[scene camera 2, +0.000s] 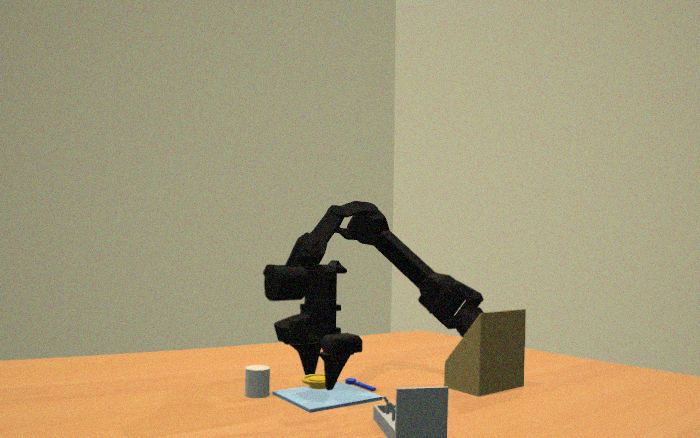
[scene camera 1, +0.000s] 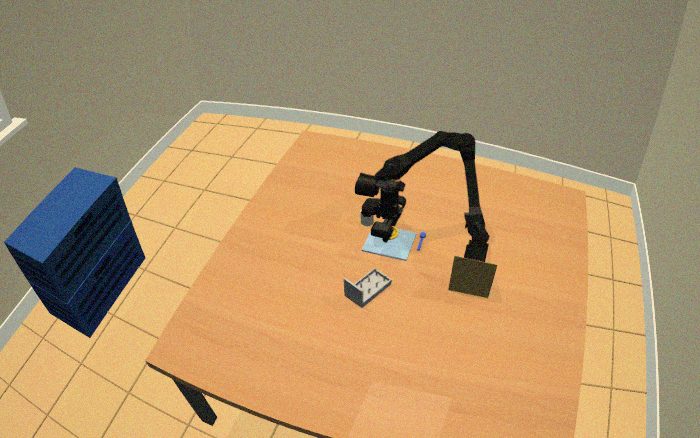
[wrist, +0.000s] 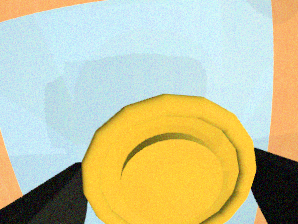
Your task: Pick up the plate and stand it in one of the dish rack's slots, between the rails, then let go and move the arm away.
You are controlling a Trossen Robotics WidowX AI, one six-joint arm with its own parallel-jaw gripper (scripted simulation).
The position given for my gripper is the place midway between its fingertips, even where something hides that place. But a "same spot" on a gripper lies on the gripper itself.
my gripper: scene camera 2; scene camera 1; wrist 168,167
same spot on my gripper: [scene camera 1: 391,213] = [scene camera 2: 334,321]
